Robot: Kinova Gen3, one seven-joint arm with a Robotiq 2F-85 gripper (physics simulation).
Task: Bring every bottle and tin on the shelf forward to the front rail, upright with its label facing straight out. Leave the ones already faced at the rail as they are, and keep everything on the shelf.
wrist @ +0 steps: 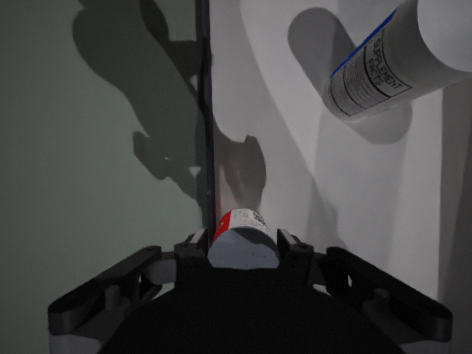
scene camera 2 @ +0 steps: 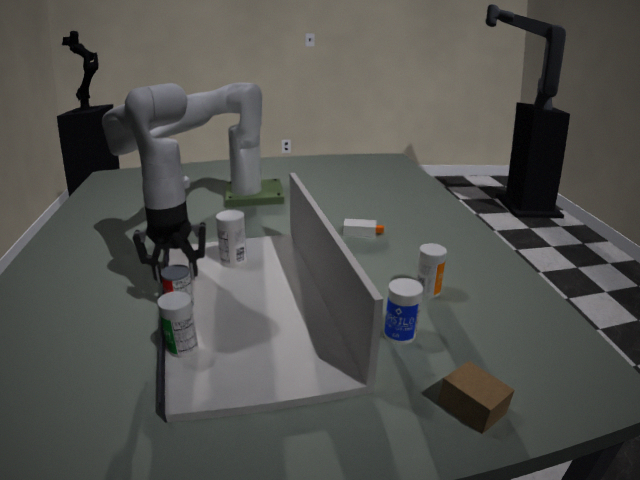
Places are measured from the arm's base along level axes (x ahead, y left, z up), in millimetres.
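Where they show: gripper, fingertip midpoint: (wrist: 242,240) (scene camera 2: 176,279); arm's base, link origin: (scene camera 2: 246,190).
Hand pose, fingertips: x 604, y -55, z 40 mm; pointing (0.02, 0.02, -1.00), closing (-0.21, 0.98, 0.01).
Note:
Things, the pixels of their top centre, and the offset from my fingertips. "*": a spot on its surface instead.
- red-and-white tin, top centre: (wrist: 243,264) (scene camera 2: 175,271) 9 mm ahead, 3 mm left, 23 mm up
- white-capped bottle with a green label, surface spot: (scene camera 2: 179,330) * 170 mm ahead, 49 mm left, 10 mm up
- white bottle with a blue label edge, surface spot: (wrist: 380,65) * 144 mm back, 60 mm left, 33 mm up
- shelf's tall back panel, surface spot: (scene camera 2: 330,268) * 32 mm ahead, 285 mm left, 44 mm up
- blue-labelled bottle, surface spot: (scene camera 2: 402,315) * 109 mm ahead, 401 mm left, 2 mm down
- orange-labelled bottle, surface spot: (scene camera 2: 431,271) * 35 mm back, 483 mm left, 1 mm down
- small white item with an orange end, top centre: (scene camera 2: 364,223) 342 mm back, 384 mm left, 35 mm down
- brown box, top centre: (scene camera 2: 479,384) 275 mm ahead, 490 mm left, 13 mm down
My gripper (scene camera 2: 175,279) (wrist: 242,240) points down at the rail, open, its fingers on either side of a red-and-white tin (scene camera 2: 180,289) (wrist: 243,252) with a grey lid. The tin stands upright close against the dark front rail (scene camera 2: 161,382) (wrist: 205,100); its red label part is on the rail side. A white-capped bottle with a green label (scene camera 2: 179,330) stands upright at the rail, nearer the scene camera, green towards the rail side. A white bottle with a blue label edge (scene camera 2: 231,240) (wrist: 380,65) stands upright on the shelf (scene camera 2: 248,361) (wrist: 300,135), set back from the rail.
The shelf's tall back panel (scene camera 2: 330,268) runs along its rear. Beyond it on the table stand a blue-labelled bottle (scene camera 2: 402,315) and an orange-labelled bottle (scene camera 2: 431,271). A small white item with an orange end (scene camera 2: 360,227) lies there, and a brown box (scene camera 2: 475,395) sits nearer the camera.

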